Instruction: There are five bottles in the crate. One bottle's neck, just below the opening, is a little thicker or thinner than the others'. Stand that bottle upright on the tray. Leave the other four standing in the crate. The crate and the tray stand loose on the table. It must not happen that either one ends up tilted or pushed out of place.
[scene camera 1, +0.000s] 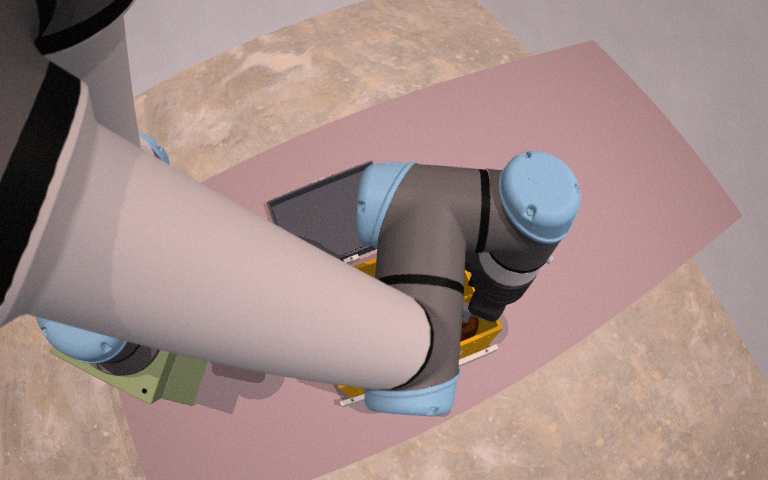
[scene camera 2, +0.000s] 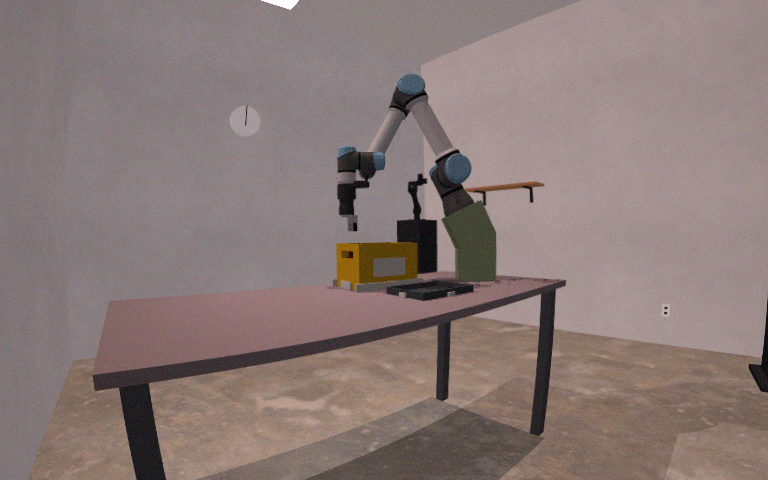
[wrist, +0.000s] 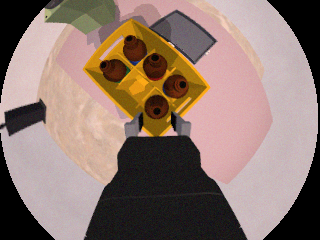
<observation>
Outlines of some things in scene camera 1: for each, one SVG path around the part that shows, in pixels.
The gripper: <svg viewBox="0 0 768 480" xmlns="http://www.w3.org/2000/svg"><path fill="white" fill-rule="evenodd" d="M462 321L467 323L471 315L487 322L497 321L506 305L519 300L532 283L522 291L504 293L491 288L481 276L471 273L468 285L474 287L475 291L470 303L463 302Z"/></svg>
A yellow crate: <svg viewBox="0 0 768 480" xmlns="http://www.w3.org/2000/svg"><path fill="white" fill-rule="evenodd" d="M339 386L350 397L364 394L363 388ZM500 319L495 322L487 322L479 318L479 327L475 336L461 341L459 359L486 349L503 329ZM465 271L464 302L470 303L475 289L468 286L471 276L468 271ZM377 258L352 267L375 278Z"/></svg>
</observation>
